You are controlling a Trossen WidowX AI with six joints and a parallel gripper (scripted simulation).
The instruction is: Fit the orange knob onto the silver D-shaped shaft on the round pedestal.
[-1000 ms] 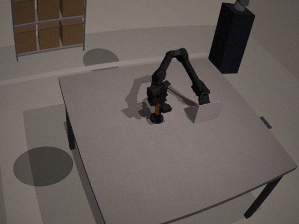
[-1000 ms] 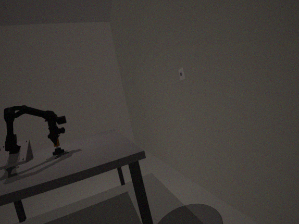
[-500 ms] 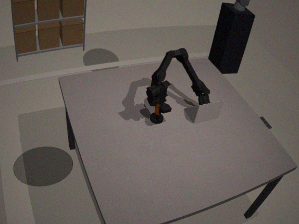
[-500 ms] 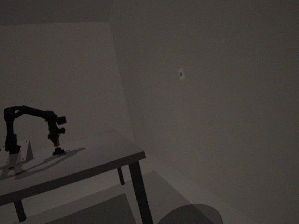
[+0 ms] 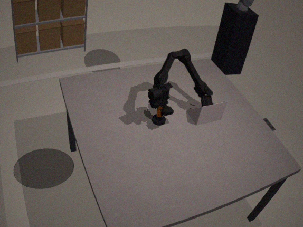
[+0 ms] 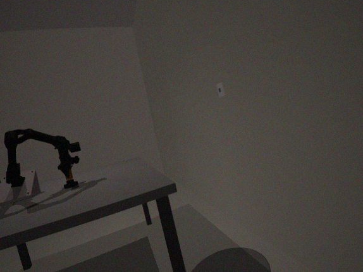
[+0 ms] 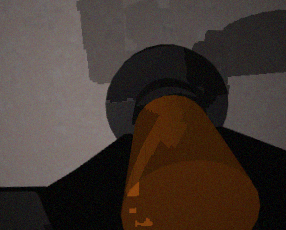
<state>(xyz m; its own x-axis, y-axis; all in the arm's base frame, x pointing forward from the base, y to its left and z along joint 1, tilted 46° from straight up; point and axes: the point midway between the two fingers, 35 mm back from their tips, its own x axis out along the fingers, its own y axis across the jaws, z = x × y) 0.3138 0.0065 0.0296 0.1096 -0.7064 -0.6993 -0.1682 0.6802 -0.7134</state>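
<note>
My gripper tip is now 3 cm above the round black pedestal. The rest, counted from my gripper tip: orange knob 3 cm above.
</note>
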